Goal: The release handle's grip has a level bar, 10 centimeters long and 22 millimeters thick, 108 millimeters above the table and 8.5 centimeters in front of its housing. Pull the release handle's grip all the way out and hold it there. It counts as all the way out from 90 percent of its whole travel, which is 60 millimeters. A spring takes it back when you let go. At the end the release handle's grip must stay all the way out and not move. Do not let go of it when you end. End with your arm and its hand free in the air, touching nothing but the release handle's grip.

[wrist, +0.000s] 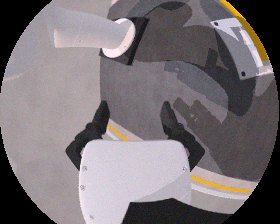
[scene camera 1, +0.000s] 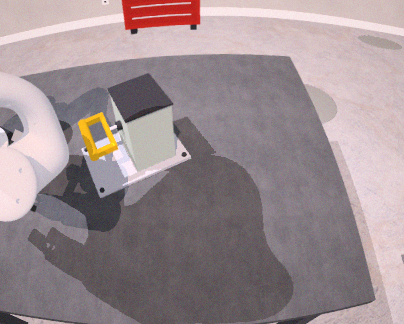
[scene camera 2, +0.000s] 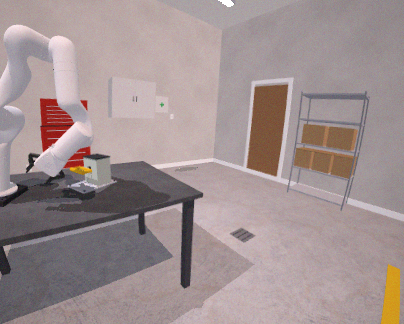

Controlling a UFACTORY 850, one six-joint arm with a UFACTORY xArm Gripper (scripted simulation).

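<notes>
A baseplate is there in the pictures, and so is my gripper. The wrist view, too, has my gripper in it.
</notes>
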